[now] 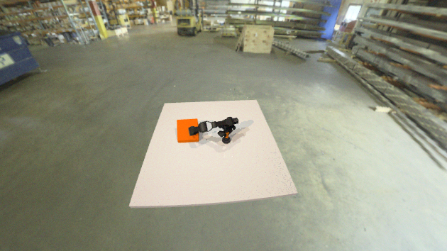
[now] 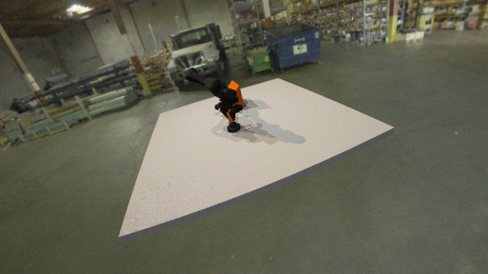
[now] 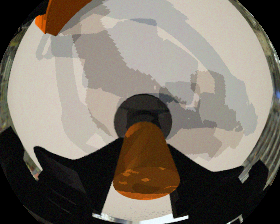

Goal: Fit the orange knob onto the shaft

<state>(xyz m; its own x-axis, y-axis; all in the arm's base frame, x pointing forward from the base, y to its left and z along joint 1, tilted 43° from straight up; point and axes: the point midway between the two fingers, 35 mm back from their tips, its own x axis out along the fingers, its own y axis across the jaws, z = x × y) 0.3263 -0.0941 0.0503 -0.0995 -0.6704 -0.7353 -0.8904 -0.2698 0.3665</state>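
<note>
Right now the orange knob is 2 cm above my gripper tip. The rest, counted from my gripper tip: dark round pedestal: 4 cm below.
</note>
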